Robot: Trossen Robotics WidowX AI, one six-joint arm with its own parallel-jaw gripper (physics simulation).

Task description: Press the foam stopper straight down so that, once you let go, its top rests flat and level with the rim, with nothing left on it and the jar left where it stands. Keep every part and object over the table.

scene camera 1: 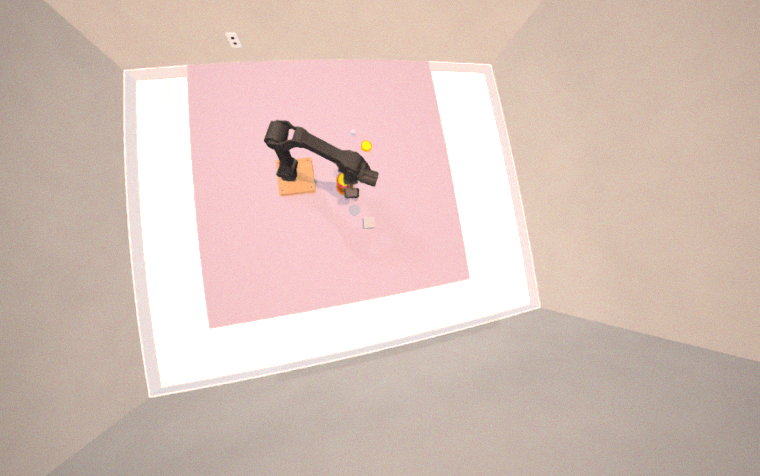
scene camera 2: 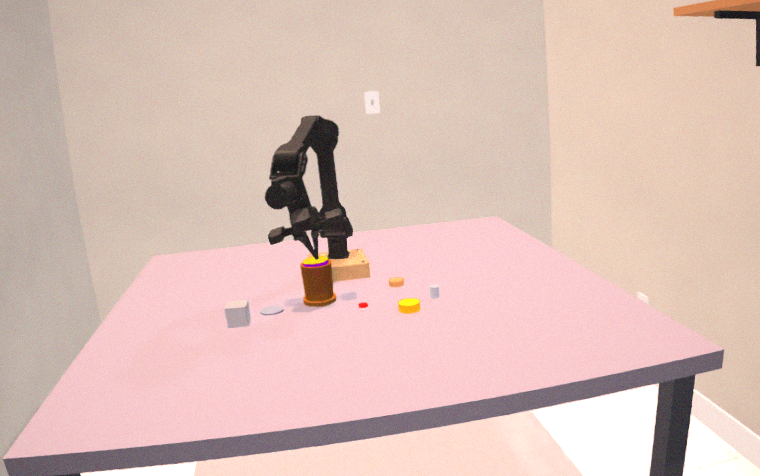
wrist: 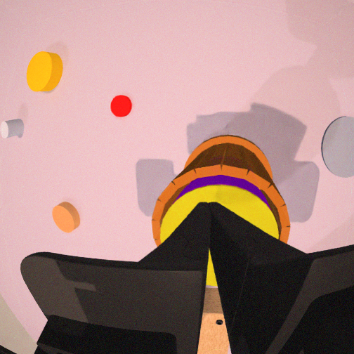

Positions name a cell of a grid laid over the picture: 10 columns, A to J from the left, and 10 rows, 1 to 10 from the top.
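I can see a yellow disc (wrist: B2), and there is a foam stopper (wrist: G6) as well. As for my gripper (scene camera 2: E6), I also find it in the wrist view (wrist: F6).
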